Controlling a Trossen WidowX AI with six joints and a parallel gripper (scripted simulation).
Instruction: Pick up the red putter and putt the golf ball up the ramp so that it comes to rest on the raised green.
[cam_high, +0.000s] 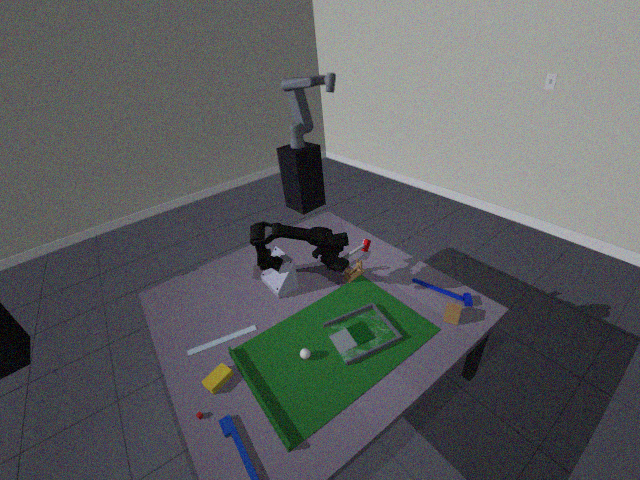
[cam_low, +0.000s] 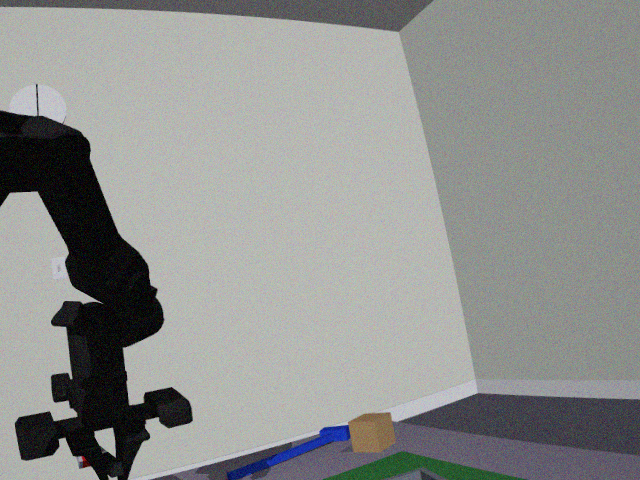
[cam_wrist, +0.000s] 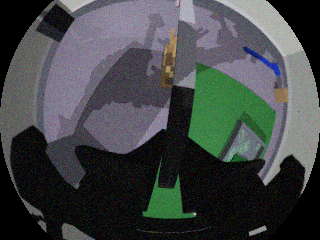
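Right now my gripper tip is 1 cm past the red putter, 11 cm to the right of it and 3 cm below it. The rest, counted from my gripper tip: white golf ball: 20 cm ahead, 36 cm to the right, 9 cm below; green mat: 23 cm ahead, 23 cm to the right, 12 cm below; tan stand: 1 cm behind, 13 cm to the left, 8 cm below.
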